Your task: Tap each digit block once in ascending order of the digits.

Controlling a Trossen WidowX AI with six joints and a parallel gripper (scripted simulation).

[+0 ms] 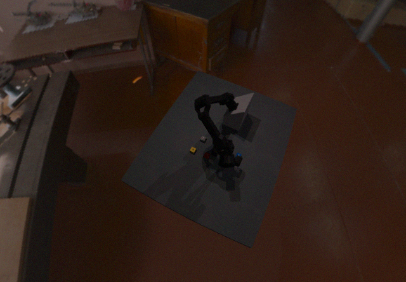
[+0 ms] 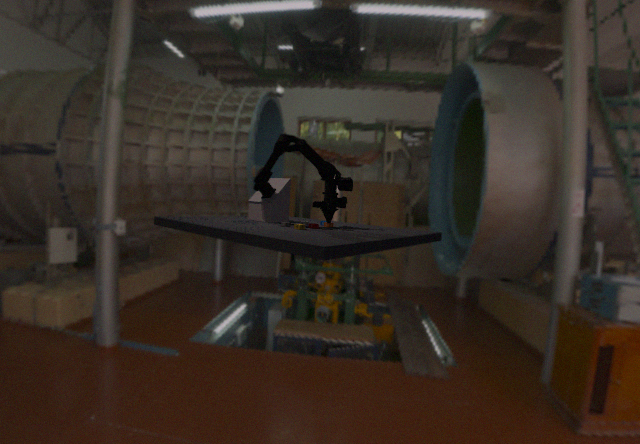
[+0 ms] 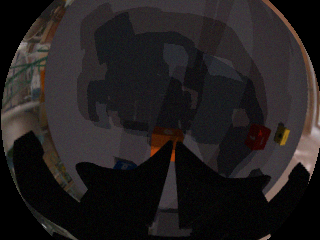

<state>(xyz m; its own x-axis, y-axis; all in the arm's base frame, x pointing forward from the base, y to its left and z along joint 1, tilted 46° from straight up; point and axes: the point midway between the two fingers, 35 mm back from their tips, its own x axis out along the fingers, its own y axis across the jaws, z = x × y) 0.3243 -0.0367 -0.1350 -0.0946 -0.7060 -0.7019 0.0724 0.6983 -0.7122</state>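
Right now the orange block is 10 mm to the left of my gripper tip, 10 mm below it and 10 mm behind it. The rest, counted from my gripper tip: blue block 70 mm to the left, 70 mm behind, 10 mm below; white block 80 mm to the right, 80 mm behind, 10 mm below; red block 130 mm to the right, 10 mm below, 10 mm ahead.
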